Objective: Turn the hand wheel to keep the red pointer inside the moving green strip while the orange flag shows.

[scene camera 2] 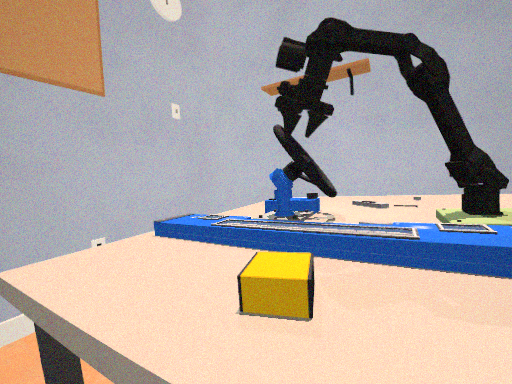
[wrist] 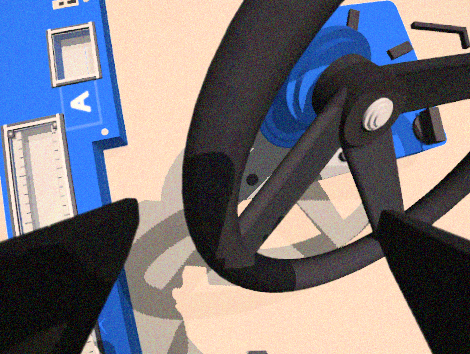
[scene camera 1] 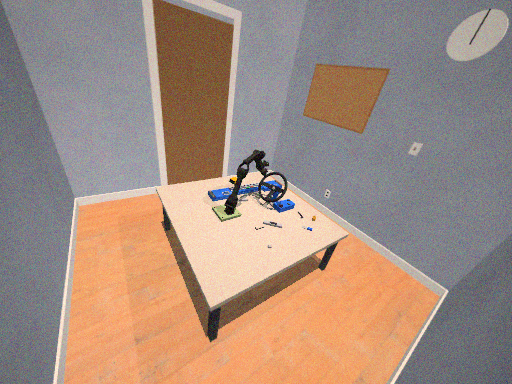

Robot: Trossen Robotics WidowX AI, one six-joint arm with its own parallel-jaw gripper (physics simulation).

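Frame: origin at the arm's base, x ahead, y left, z up, level; metres.
Where they show: gripper, fingertip midpoint: [scene camera 2: 296, 137] [wrist: 259, 216] [scene camera 1: 264, 176]; arm's base, link origin: [scene camera 2: 481, 212] [scene camera 1: 229, 212].
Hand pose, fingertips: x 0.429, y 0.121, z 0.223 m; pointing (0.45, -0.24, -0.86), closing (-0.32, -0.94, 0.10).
Each offset is from my fingertips to the top centre of the thing. "spot": to the spot under its first point.
The black hand wheel [scene camera 1: 260, 188] [scene camera 2: 312, 165] [wrist: 212, 120] stands tilted on its blue mount. My gripper [scene camera 1: 265, 173] [scene camera 2: 298, 133] [wrist: 259, 216] is open and empty, close above the wheel's upper rim. In the wrist view part of the rim shows between the widely spread fingertips, and the right fingertip overlaps the lower rim; whether they touch cannot be told. The long blue track housing [scene camera 1: 217, 194] [scene camera 2: 350, 250] [wrist: 30, 65] has a scale window @(spot: dy +0.168, dx +0.095, dz -0.208 m) [wrist: 42, 175], partly hidden by the left finger. The small window by the A @(spot: dy +0.108, dx +0.218, dz -0.208 m) [wrist: 77, 57] looks pale. The red pointer, green strip and orange flag cannot be made out.
A yellow box @(dy +0.374, dx -0.091, dz -0.206 m) [scene camera 1: 233, 180] [scene camera 2: 275, 285] stands beside the track housing, on the side away from the wheel. The wheel's blue base box [scene camera 1: 284, 205] [wrist: 382, 20] is near small loose tools. The arm stands on a green base plate [scene camera 1: 218, 214] [scene camera 2: 444, 215]. A wooden shelf [scene camera 2: 357, 66] is on the wall.
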